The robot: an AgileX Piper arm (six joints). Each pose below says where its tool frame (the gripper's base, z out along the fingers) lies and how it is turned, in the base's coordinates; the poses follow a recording.
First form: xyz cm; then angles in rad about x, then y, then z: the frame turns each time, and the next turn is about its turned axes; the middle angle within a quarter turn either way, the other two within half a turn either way.
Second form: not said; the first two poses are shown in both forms.
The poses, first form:
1: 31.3, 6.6, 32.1, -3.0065, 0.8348, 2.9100
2: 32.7, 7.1, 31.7, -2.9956, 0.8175, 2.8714
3: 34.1, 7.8, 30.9, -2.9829, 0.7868, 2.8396
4: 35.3, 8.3, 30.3, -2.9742, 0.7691, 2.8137
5: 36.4, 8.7, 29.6, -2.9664, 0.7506, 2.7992
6: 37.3, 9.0, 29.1, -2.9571, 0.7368, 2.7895
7: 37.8, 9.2, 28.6, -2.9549, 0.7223, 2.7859
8: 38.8, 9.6, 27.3, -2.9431, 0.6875, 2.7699
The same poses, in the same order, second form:
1: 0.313, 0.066, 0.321, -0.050, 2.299, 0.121
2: 0.327, 0.071, 0.317, -0.071, 2.314, 0.136
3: 0.341, 0.078, 0.309, -0.080, 2.342, 0.156
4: 0.353, 0.083, 0.303, -0.090, 2.358, 0.170
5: 0.364, 0.087, 0.296, -0.088, 2.375, 0.185
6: 0.373, 0.090, 0.291, -0.081, 2.386, 0.200
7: 0.378, 0.092, 0.286, -0.077, 2.400, 0.208
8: 0.388, 0.096, 0.273, -0.065, 2.431, 0.236
